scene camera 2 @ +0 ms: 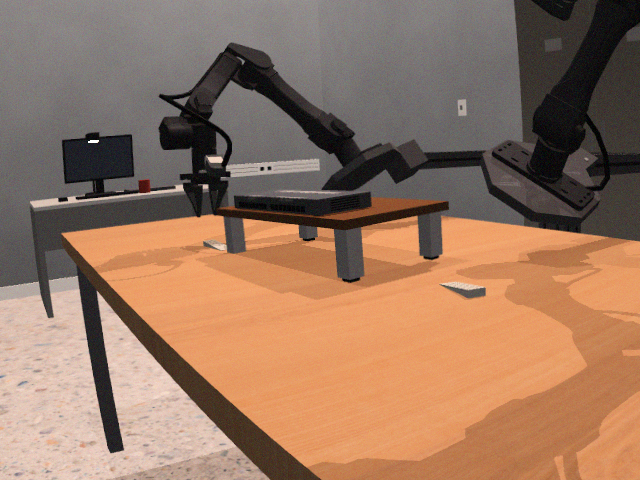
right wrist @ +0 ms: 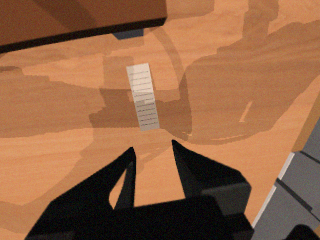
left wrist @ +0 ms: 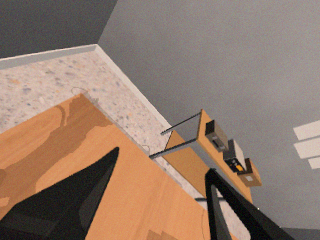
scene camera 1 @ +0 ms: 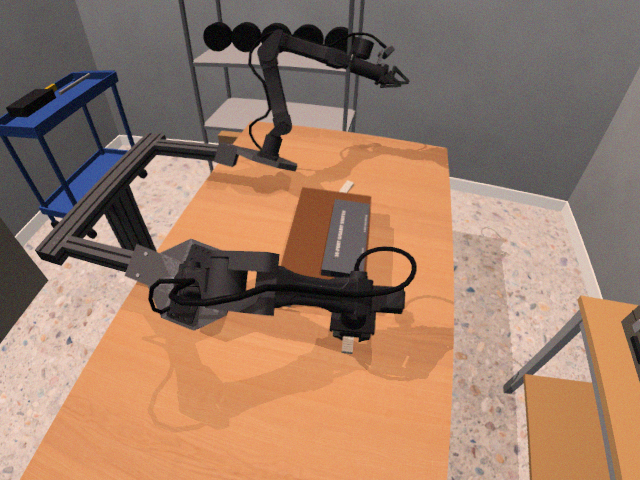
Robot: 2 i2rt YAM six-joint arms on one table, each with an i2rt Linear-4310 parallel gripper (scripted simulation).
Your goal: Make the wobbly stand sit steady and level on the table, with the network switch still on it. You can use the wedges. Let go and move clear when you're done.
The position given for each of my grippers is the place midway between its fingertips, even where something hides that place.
In view: my left gripper (scene camera 1: 405, 83), my right gripper (scene camera 2: 207, 216), a dark network switch (scene camera 2: 298, 201) and a brown stand (scene camera 2: 347, 225).
The dark network switch also shows in scene camera 1 (scene camera 1: 347, 237). The brown stand also shows in scene camera 1 (scene camera 1: 304, 253). My left gripper also shows in the left wrist view (left wrist: 165, 162). The right wrist view does not show the dark network switch: it is out of frame. The left wrist view misses the dark network switch: it is out of frame.
